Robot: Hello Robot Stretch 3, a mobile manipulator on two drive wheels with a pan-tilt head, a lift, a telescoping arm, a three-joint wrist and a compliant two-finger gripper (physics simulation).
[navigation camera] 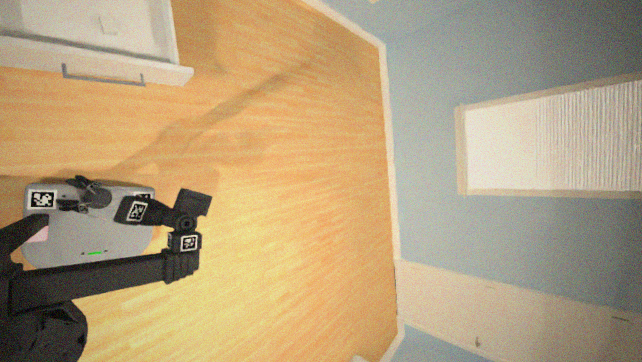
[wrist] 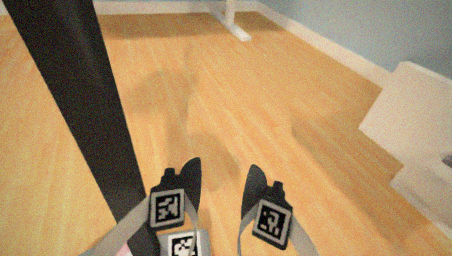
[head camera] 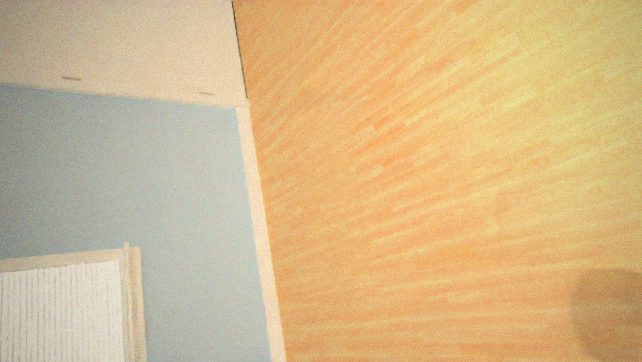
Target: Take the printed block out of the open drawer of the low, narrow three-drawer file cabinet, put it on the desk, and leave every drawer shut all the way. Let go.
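An open white drawer [navigation camera: 120, 70] with a grey bar handle shows at the top left of the navigation view. A small pale block [navigation camera: 109, 25] lies on its floor. Part of the white file cabinet [wrist: 405, 107] shows at the right edge of the wrist view; its other drawers cannot be told apart. My gripper [wrist: 223, 179] [navigation camera: 71, 193] is open and empty, folded back over the robot's base, well apart from the drawer. A white desk leg [wrist: 229, 14] with its foot stands at the back in the wrist view; the desk top does not show there.
The robot's grey base [navigation camera: 105, 235] lies under the gripper. A dark mast [wrist: 82, 95] crosses the left of the wrist view. A blue wall [head camera: 125, 170] [navigation camera: 425, 225] with a window [head camera: 60, 310] [navigation camera: 540, 145] and a pale door [head camera: 125, 45] [navigation camera: 450, 290] borders the wooden floor [head camera: 425, 175].
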